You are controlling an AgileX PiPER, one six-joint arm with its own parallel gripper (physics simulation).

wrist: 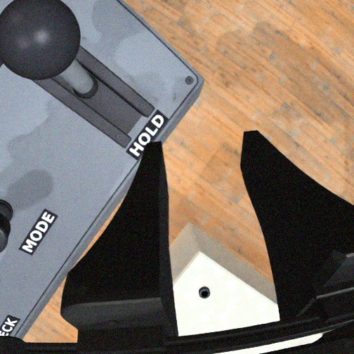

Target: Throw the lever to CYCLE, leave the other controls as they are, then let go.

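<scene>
The lever has a large black ball knob on a grey shaft and stands in a slot between two dark rails on the blue-grey panel, at the upper left of the wrist view. The shaft's foot is part-way along the slot, apart from the HOLD label at the slot's near end. The CYCLE label does not show. My gripper is open, with nothing between its fingertips. It is to the lower right of the lever, with the left fingertip overlapping the panel's edge near HOLD.
A dark knob shows in part at the left edge beside the MODE label. Part of another label ends in "ECK". A white block with a small hole shows between the fingers, over the wooden table top.
</scene>
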